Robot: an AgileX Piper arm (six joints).
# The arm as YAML. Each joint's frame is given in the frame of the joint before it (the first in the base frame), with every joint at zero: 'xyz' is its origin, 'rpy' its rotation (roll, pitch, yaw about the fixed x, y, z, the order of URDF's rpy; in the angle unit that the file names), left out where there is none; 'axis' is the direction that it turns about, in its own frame. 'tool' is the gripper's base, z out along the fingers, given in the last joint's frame.
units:
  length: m
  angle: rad
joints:
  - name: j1
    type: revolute
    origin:
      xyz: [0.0, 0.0, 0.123]
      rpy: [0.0, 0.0, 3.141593]
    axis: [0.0, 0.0, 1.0]
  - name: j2
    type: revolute
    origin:
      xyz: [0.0, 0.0, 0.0]
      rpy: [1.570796, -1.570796, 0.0]
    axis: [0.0, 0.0, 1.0]
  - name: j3
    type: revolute
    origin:
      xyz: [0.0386, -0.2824, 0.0]
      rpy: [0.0, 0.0, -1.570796]
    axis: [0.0, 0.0, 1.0]
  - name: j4
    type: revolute
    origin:
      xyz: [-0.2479, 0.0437, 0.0]
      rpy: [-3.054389, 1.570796, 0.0]
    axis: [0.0, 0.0, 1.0]
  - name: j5
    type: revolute
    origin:
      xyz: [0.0, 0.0, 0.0]
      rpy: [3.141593, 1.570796, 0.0]
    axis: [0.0, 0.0, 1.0]
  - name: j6
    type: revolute
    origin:
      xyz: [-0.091, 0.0, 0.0]
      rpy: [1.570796, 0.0, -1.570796]
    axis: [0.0, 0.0, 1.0]
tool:
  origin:
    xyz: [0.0, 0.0, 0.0]
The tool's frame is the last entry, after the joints.
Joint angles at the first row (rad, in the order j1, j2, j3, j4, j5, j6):
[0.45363, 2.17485, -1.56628, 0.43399, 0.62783, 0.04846]
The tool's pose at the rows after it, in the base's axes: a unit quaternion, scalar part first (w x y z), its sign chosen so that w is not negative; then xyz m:
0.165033 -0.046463 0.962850 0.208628 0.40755 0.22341 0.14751
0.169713 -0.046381 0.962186 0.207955 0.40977 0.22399 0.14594
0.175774 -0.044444 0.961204 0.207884 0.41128 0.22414 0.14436
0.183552 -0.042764 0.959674 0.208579 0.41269 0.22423 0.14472
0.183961 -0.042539 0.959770 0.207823 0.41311 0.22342 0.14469
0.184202 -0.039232 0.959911 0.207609 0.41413 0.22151 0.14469
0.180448 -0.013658 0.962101 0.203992 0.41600 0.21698 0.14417
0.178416 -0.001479 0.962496 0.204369 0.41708 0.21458 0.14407
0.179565 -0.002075 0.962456 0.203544 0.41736 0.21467 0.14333
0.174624 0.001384 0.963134 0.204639 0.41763 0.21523 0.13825
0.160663 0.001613 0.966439 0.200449 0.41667 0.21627 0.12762
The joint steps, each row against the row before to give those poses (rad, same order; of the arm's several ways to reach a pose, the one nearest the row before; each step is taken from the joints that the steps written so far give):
[-0.00001, 0.01197, -0.01333, 0.00429, -0.01489, 0.00378]
[0.00000, 0.00807, -0.00708, -0.00283, -0.01001, 0.00000]
[0.00003, 0.00459, 0.00001, -0.00003, -0.01692, 0.00005]
[-0.00001, 0.00047, 0.00000, 0.00002, -0.01669, -0.00002]
[-0.00177, 0.00001, -0.00001, -0.00178, -0.00004, -0.00001]
[-0.00461, -0.00002, 0.00004, 0.00002, -0.00002, 0.00226]
[-0.00810, 0.00000, 0.00000, -0.02581, 0.00202, 0.06435]
[-0.00540, 0.00000, -0.00001, -0.00320, 0.00143, 0.02250]
[0.00036, 0.00180, -0.00006, -0.00221, -0.00349, -0.00011]
[-0.00001, 0.01136, 0.00000, 0.01036, -0.00226, -0.00209]
[0.00216, 0.02214, 0.00002, 0.00207, 0.00797, -0.00003]

